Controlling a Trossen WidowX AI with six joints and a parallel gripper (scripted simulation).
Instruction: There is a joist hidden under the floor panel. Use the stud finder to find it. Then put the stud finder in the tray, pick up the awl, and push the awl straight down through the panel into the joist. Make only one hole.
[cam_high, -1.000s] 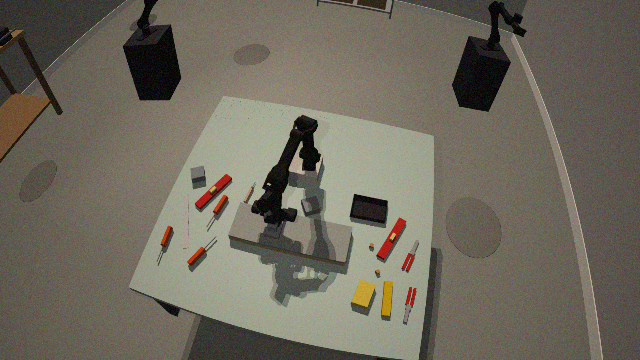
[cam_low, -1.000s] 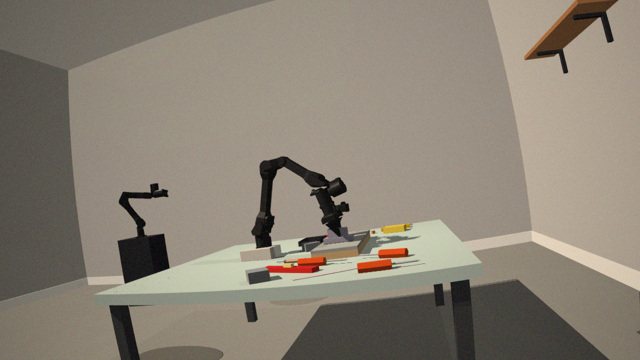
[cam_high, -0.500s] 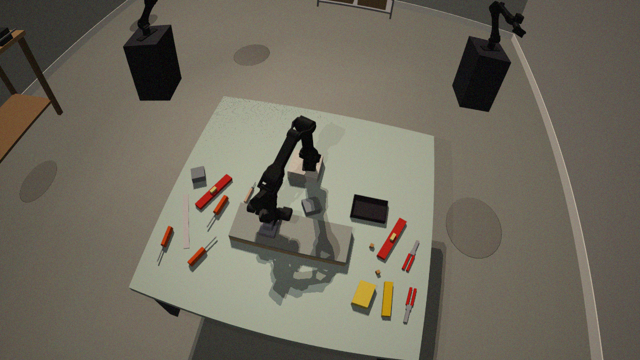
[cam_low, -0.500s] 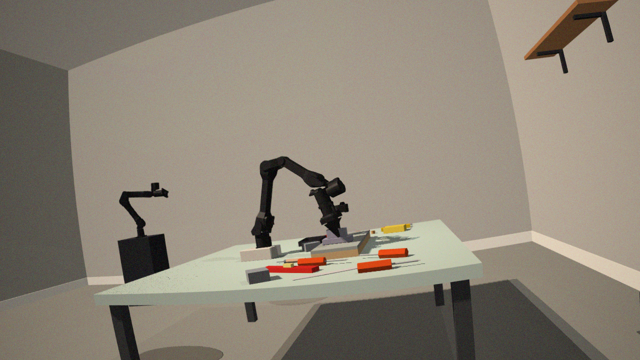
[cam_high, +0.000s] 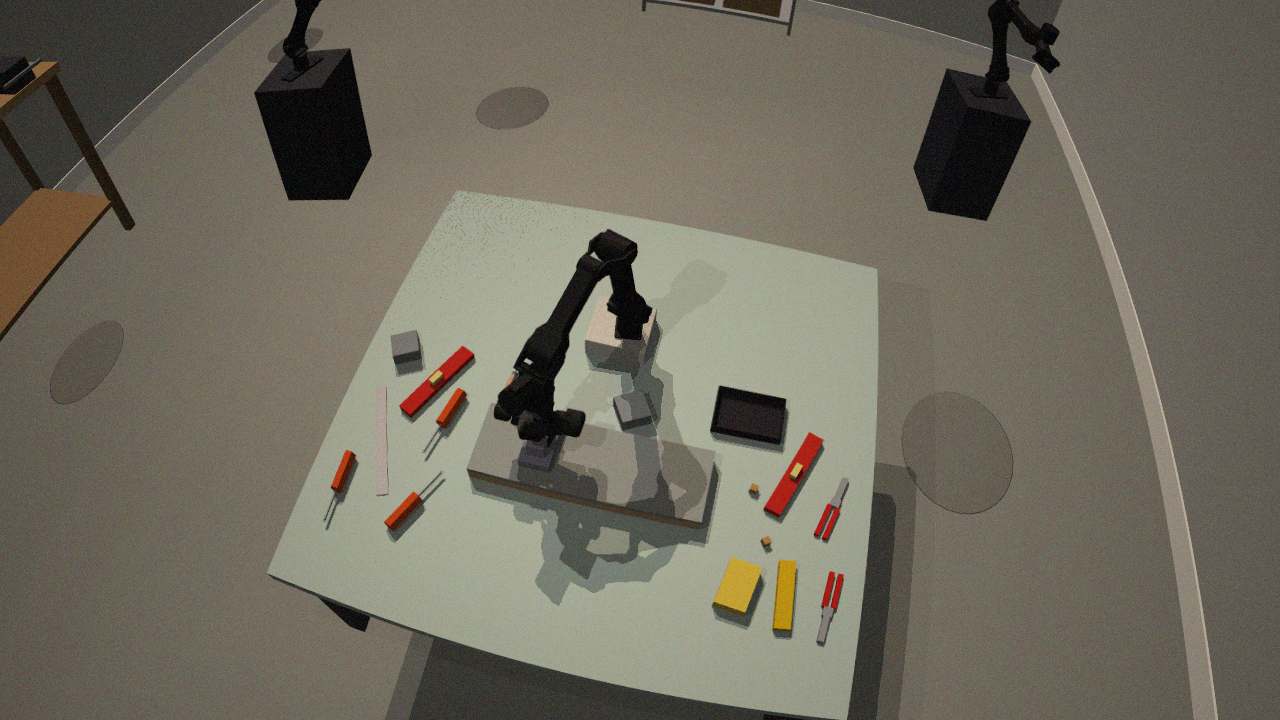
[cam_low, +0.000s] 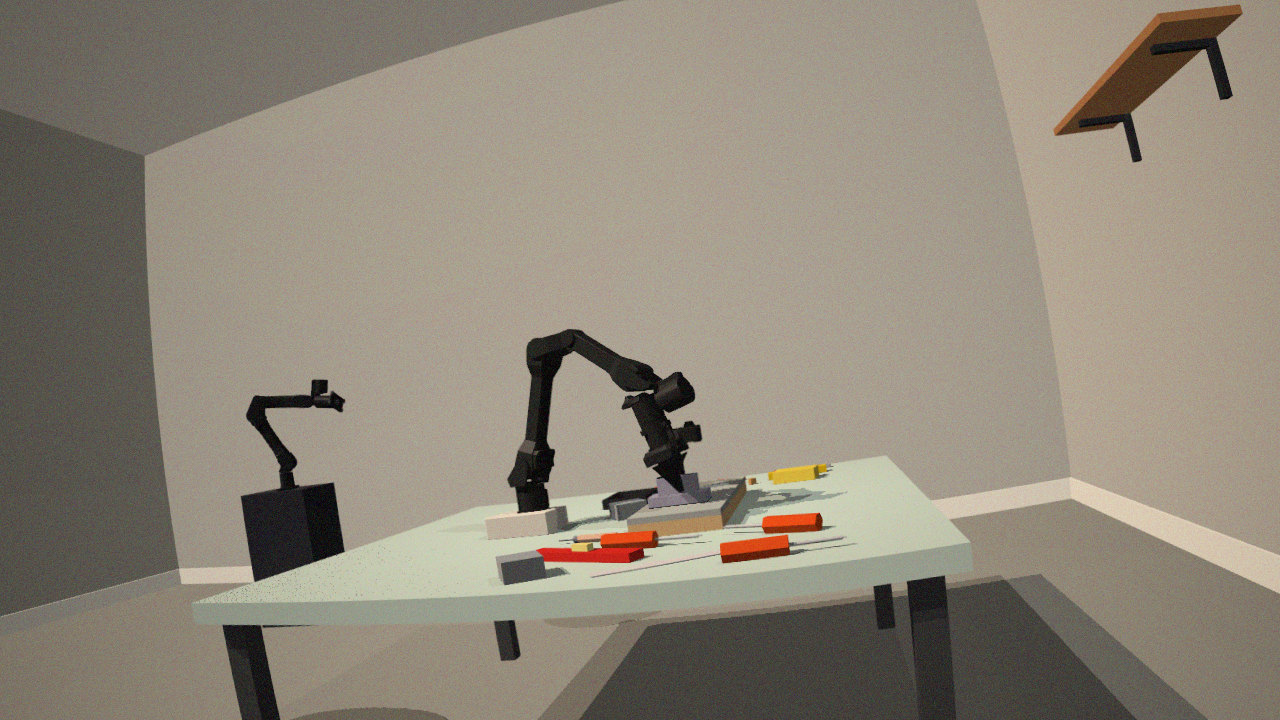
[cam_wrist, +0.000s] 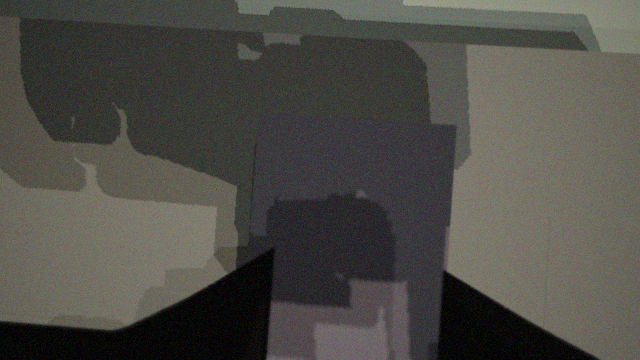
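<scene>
My gripper tip is 150 mm past the dark tray, 470 mm to the right of it and 50 mm above it. The rest, counted from my gripper tip: grey stud finder: 20 mm behind, 20 mm above; white strip: 390 mm to the right, 60 mm below; awl: 210 mm behind, 100 mm to the right, 60 mm below.
</scene>
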